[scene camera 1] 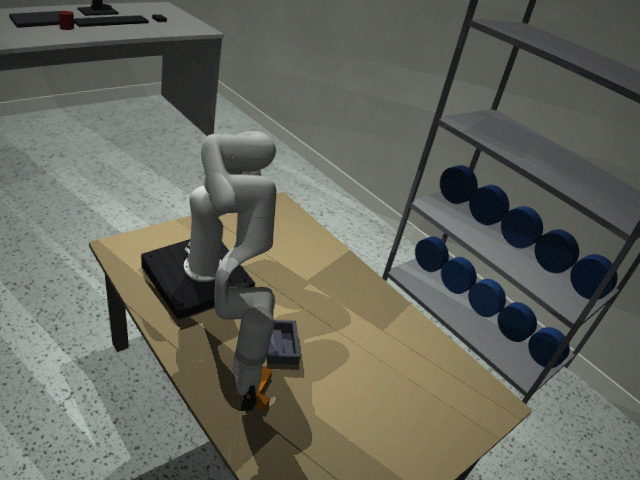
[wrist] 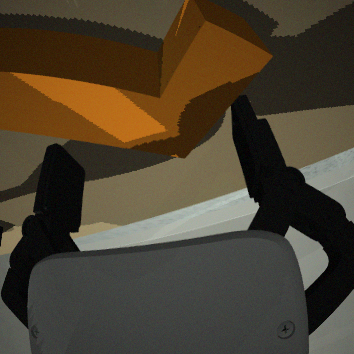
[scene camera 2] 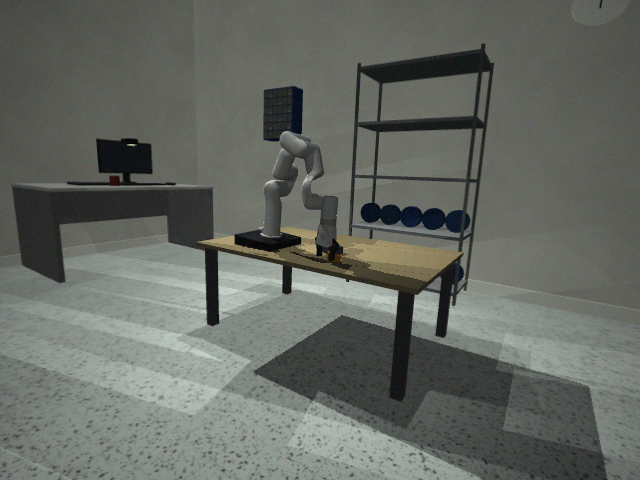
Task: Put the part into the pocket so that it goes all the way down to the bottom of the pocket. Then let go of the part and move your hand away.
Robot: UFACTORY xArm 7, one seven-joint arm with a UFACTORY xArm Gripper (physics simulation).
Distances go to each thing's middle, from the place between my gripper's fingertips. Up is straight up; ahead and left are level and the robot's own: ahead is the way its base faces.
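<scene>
The grey pocket block (scene camera 1: pixel 284 348) is 10 mm above my hand, 60 mm behind it and 210 mm to the left of it. As for the orange block (wrist: pixel 67 85), my hand is 20 mm short of the orange block and 40 mm to the right of it.
</scene>
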